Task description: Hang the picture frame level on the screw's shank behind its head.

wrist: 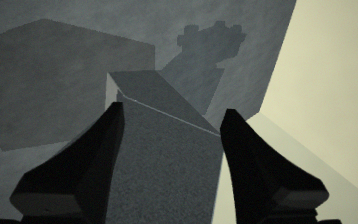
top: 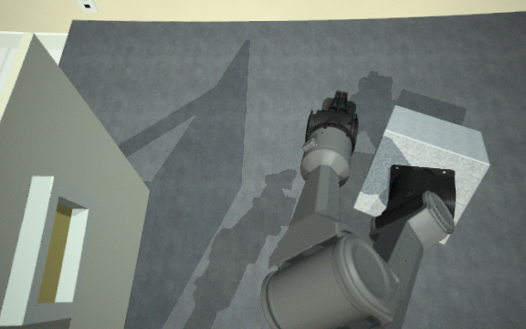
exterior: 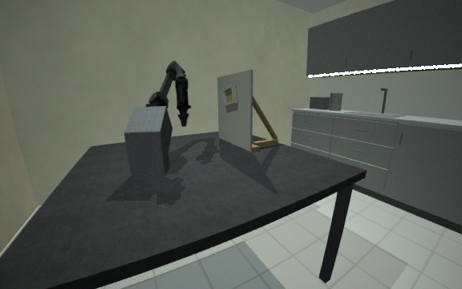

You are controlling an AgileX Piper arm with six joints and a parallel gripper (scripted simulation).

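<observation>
The picture frame is 340 mm to the left of my hand, 330 mm ahead of it and 120 mm above it. Round my hand: grey wall panel (350 mm ahead, 340 mm to the left, 20 mm above).
</observation>
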